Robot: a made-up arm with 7 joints.
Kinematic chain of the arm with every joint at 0, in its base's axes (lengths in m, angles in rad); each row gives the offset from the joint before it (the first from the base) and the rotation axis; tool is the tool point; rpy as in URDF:
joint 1: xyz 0 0 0.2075 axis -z
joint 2: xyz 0 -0.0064 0.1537 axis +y
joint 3: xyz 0 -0.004 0.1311 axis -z
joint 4: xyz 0 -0.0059 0.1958 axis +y
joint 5: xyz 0 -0.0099 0.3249 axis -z
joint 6: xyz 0 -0.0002 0.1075 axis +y
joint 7: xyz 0 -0.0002 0.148 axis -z
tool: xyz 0 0 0 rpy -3.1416 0 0
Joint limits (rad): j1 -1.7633..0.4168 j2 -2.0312..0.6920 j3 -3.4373..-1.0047 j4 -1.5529..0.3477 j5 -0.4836..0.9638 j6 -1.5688..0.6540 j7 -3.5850..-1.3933
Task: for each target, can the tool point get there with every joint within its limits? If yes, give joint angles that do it. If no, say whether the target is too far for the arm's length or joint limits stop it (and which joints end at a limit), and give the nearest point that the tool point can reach.
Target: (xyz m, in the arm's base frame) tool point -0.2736 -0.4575 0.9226
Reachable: yes | joints -0.4134 -0.7711 -1.9869 -0.4115 0.4620 -1.3210 -2.0037
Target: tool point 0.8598 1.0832 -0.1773
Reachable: no: too far | nearest point 0.4293 0.5409 0.2887 | short by 0.835 m
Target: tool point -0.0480 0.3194 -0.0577
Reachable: no: joint limits stop it (at a limit: joint 2, joint 4) | nearest point -0.0705 0.4692 0.2136 | short by 0.311 m
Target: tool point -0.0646 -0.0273 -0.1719
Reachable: no: joint limits stop it (at a limit: joint 1, joint 2, joint 3, joint 5, joint 6) | nearest point -0.2067 -0.2593 -0.0402 | short by 0.302 m
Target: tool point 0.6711 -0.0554 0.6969
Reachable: yes | joints -0.0166 0.2995 -3.0412 -1.1778 0.5183 -0.2449 -3.1237
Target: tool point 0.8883 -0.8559 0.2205
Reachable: no: too far | nearest point 0.5541 -0.6347 0.2596 | short by 0.403 m
